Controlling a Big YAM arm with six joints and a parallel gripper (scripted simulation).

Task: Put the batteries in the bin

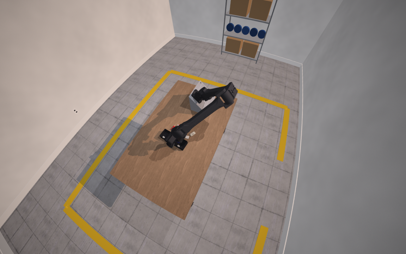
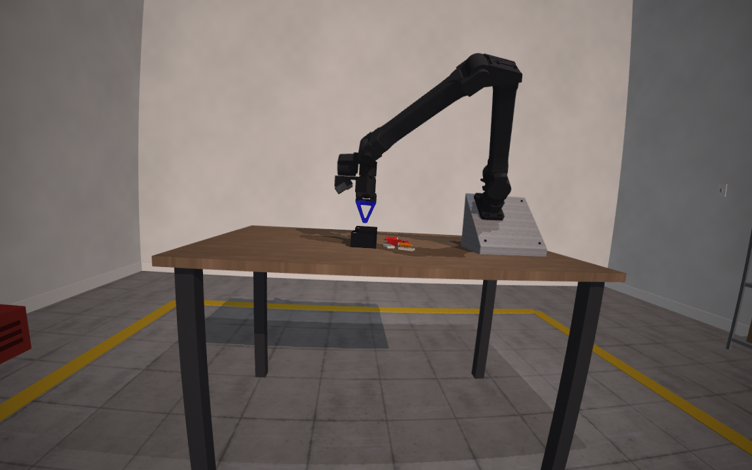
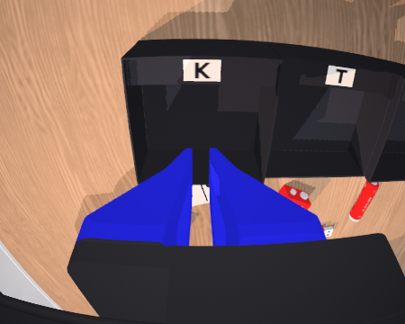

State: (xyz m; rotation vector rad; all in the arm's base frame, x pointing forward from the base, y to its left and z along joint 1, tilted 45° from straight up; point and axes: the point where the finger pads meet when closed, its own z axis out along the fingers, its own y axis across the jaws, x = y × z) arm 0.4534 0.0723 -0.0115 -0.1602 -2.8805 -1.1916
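My hand is 14 cm past the orange cylindrical battery, 2 cm to the left of it and 8 cm above it. Also, from my hand: black bin: 1 cm behind, 8 cm to the right, 6 cm below; red nine-volt battery: 11 cm behind, 7 cm to the right, 8 cm below; red cylindrical battery: 12 cm behind, 16 cm to the right, 8 cm below.
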